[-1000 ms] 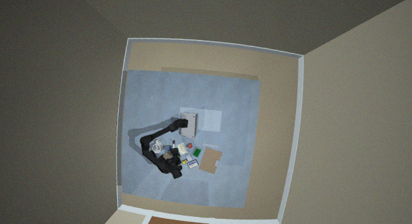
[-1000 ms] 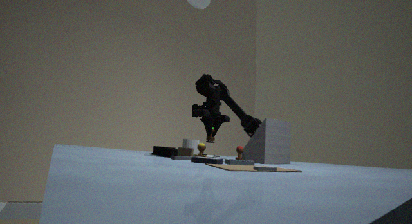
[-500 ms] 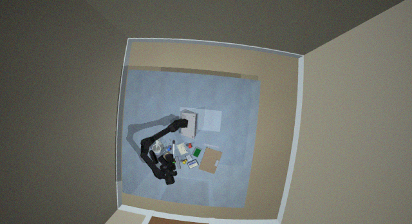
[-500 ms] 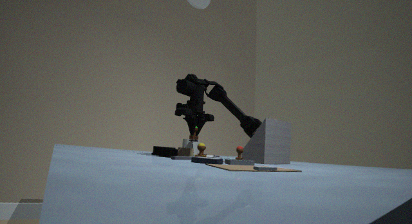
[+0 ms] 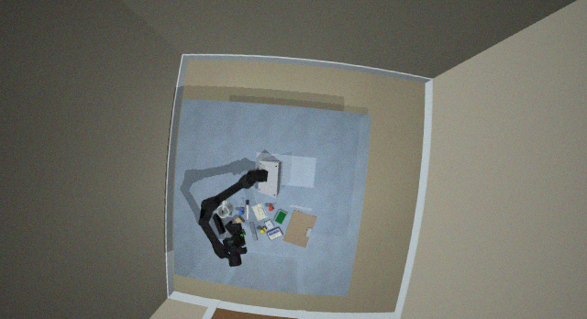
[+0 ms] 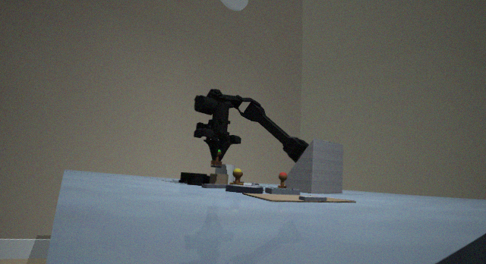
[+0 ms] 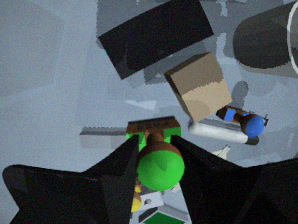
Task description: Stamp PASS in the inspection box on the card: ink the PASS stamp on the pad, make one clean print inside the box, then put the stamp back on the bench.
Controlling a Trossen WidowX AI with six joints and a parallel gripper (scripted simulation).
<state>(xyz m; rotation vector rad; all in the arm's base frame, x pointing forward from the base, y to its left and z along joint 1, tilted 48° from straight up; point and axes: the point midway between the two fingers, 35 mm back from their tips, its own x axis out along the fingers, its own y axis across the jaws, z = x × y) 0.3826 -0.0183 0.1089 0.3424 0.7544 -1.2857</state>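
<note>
Right now the grey strip is 1 cm ahead of my gripper tip, 6 cm to the left of it and 8 cm below it. Also, from my gripper tip: green-knobbed stamp right at my gripper tip; then black block 2 cm ahead, 8 cm to the right, 7 cm below; then brown box 4 cm behind, 5 cm to the right, 7 cm below.
</note>
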